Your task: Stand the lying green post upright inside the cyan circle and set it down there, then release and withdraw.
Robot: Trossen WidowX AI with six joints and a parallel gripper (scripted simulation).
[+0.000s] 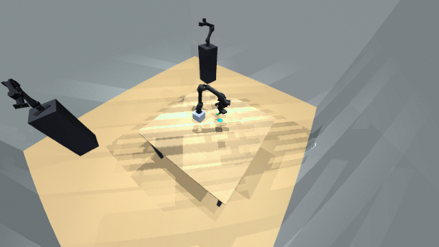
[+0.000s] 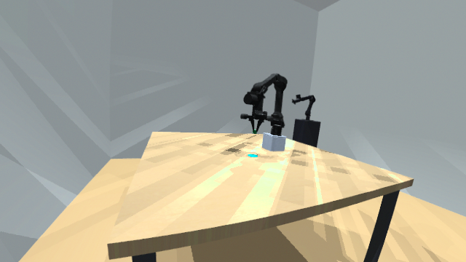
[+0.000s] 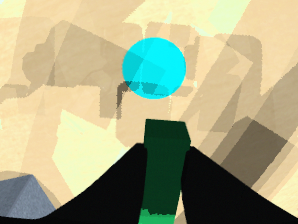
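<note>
Now: gripper tip 140 mm above the cyan circle. The rest, counted from my gripper tip: green post (20 mm to the right).
</note>
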